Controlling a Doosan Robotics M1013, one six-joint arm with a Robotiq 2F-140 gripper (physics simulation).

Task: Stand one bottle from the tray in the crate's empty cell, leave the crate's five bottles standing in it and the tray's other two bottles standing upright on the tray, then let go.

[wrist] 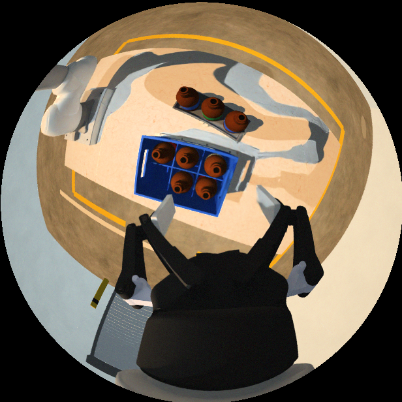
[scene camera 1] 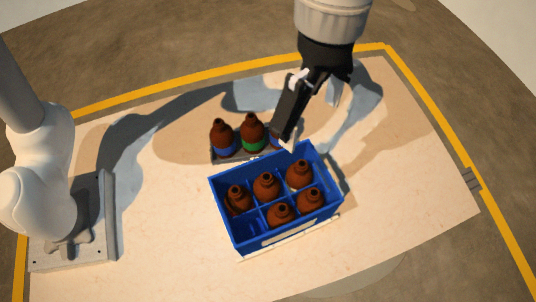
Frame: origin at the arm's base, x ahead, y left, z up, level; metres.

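Seen in the pictures: gripper, fingertip midpoint: (scene camera 1: pixel 310 124); arm's base, origin of the base link: (scene camera 1: pixel 67 221).
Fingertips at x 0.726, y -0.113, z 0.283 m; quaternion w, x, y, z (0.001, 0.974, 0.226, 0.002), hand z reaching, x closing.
Pixels of each thing's top centre, then the offset from my fingertips to it. "pt": a spot on its surface instead. Level surfaces: height alone.
- blue crate, middle of its top: (scene camera 1: pixel 274 189) dx -0.082, dy -0.035, dz -0.172 m
- grey tray, surface spot: (scene camera 1: pixel 227 161) pt dx -0.162, dy +0.164, dz -0.336 m
- pale table, its level: dz -0.348 m
My gripper (scene camera 1: pixel 311 117) (wrist: pixel 214 198) is open and empty, high above the table; one finger partly hides a tray bottle in the scene view. The blue crate (scene camera 1: pixel 240 173) (wrist: pixel 228 175) holds several upright brown bottles. Its empty cell (scene camera 1: pixel 249 228) (wrist: pixel 153 179) is the front-left one in the scene view. Behind the crate, the grey tray (scene camera 1: pixel 227 161) (wrist: pixel 242 136) bears three upright brown bottles in a row: a blue-banded one (scene camera 1: pixel 222 136) (wrist: pixel 187 98) at the left, a green-banded one (scene camera 1: pixel 252 132) (wrist: pixel 213 108) in the middle, another blue-banded one (scene camera 1: pixel 274 140) (wrist: pixel 236 121) at the right.
The white robot base (scene camera 1: pixel 40 205) (wrist: pixel 67 112) stands on a plate at the table's left. The tray stands close to the crate's back wall. A yellow line (scene camera 1: pixel 185 77) (wrist: pixel 200 37) on the floor runs around the pale table (scene camera 1: pixel 175 225) (wrist: pixel 112 150).
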